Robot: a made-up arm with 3 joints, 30 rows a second.
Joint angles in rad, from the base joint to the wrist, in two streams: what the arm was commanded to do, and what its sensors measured. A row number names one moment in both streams.
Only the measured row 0 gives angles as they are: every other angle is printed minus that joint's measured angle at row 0.
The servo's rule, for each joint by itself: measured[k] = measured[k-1] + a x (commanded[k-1-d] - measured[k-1]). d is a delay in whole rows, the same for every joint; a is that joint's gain. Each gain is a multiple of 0.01, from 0.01 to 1. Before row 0 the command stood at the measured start. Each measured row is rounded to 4 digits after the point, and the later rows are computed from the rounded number. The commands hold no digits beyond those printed.
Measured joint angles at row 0:
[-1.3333 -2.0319 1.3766]
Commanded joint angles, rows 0 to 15:
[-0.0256 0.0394 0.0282]
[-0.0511 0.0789 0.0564]
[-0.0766 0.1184 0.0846]
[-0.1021 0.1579 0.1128]
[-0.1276 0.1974 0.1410]
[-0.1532 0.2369 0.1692]
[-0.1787 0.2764 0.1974]
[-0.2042 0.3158 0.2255]
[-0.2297 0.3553 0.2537]
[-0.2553 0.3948 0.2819]
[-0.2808 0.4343 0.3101]
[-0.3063 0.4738 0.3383]
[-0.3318 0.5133 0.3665]
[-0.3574 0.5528 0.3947]
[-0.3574 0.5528 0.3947]
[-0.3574 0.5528 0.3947]
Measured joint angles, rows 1 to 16:
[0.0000 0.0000 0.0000]
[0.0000 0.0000 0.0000]
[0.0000 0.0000 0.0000]
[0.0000 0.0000 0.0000]
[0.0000 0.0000 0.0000]
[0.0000 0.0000 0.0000]
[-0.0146 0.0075 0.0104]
[-0.0354 0.0211 0.0274]
[-0.0589 0.0396 0.0486]
[-0.0835 0.0621 0.0724]
[-0.1086 0.0878 0.0978]
[-0.1340 0.1161 0.1242]
[-0.1595 0.1466 0.1513]
[-0.1850 0.1787 0.1788]
[-0.2105 0.2123 0.2065]
[-0.2360 0.2470 0.2344]
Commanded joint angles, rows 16 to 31:
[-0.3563 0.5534 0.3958]
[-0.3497 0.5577 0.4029]
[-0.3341 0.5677 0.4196]
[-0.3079 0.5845 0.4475]
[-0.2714 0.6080 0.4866]
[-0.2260 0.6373 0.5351]
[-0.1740 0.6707 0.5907]
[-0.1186 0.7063 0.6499]
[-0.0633 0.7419 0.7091]
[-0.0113 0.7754 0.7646]
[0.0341 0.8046 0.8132]
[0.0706 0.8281 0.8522]
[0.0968 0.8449 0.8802]
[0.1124 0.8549 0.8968]
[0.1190 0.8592 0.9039]
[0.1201 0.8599 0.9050]
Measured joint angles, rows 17 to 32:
[-0.2615 0.2826 0.2624]
[-0.2870 0.3189 0.2905]
[-0.3125 0.3558 0.3186]
[-0.3381 0.3932 0.3468]
[-0.3491 0.4235 0.3645]
[-0.3538 0.4481 0.3757]
[-0.3552 0.4681 0.3831]
[-0.3521 0.4851 0.3904]
[-0.3418 0.5008 0.4012]
[-0.3225 0.5167 0.4183]
[-0.2934 0.5340 0.4436]
[-0.2550 0.5536 0.4775]
[-0.2088 0.5758 0.5194]
[-0.1574 0.6006 0.5677]
[-0.1038 0.6274 0.6200]
[-0.0511 0.6555 0.6735]

